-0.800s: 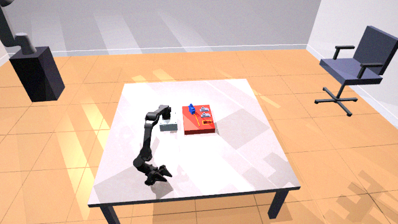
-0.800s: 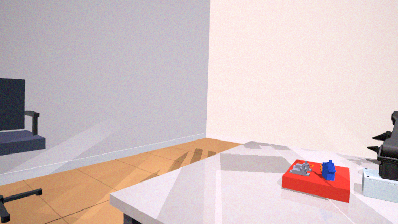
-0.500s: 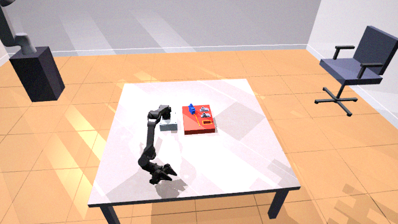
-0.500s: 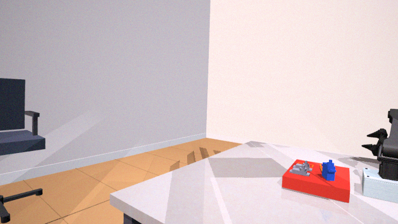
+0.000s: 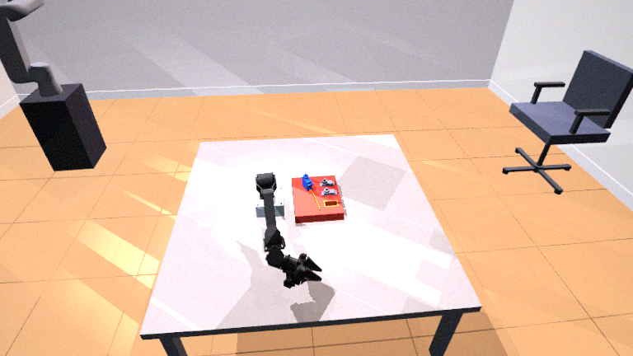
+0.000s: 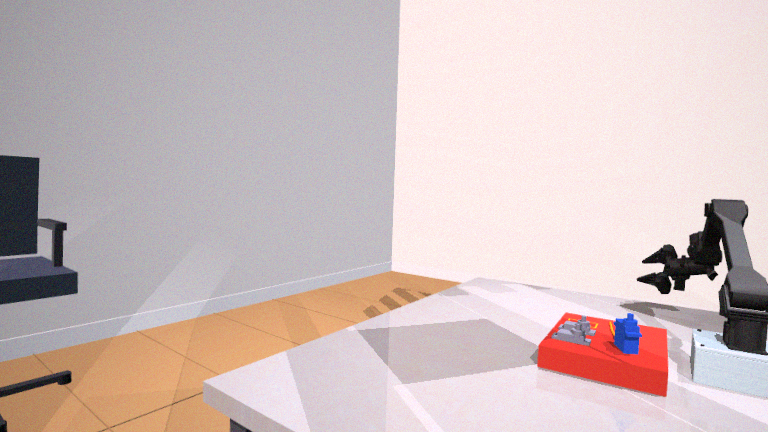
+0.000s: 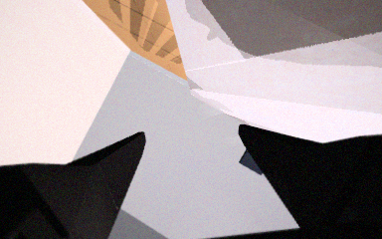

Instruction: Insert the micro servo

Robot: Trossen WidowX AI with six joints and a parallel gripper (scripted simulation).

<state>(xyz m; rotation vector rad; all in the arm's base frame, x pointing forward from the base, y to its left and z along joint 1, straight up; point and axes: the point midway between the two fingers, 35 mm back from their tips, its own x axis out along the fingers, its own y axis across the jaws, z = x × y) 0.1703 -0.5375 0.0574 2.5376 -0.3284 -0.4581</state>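
Now: gripper tip 550 mm to the right of the red deck, 100 mm above it and 10 mm short of it.
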